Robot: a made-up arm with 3 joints.
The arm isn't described. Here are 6 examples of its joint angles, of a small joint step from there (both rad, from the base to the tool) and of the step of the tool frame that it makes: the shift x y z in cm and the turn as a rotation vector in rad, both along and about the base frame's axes.
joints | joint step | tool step
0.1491 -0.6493 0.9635 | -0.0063 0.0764 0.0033 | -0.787 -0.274 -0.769 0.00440 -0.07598 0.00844
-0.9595 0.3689 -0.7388 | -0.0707 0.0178 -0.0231 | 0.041 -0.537 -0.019 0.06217 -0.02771 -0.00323
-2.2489 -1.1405 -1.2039 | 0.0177 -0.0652 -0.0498 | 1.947 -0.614 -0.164 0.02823 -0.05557 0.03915
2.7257 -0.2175 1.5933 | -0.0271 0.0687 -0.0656 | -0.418 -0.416 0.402 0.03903 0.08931 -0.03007
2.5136 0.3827 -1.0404 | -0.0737 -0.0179 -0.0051 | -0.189 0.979 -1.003 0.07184 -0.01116 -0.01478
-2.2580 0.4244 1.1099 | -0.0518 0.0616 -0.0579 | -0.028 0.136 0.263 0.02631 0.00095 -0.08060
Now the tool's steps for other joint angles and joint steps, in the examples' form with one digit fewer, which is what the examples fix.
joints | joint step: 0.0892 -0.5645 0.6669 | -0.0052 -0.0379 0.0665
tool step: 0.90 -0.41 0.33 -0.0314 0.0329 -0.0586
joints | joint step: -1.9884 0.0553 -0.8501 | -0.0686 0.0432 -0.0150
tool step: -0.06 0.76 -0.59 0.0674 0.0054 -0.0454
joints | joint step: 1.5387 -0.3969 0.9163 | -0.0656 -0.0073 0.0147
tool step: 0.16 0.99 1.42 0.0599 -0.0130 -0.0082
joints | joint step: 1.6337 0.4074 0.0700 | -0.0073 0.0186 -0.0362
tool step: -0.18 -0.42 0.10 -0.0074 0.0341 0.0166
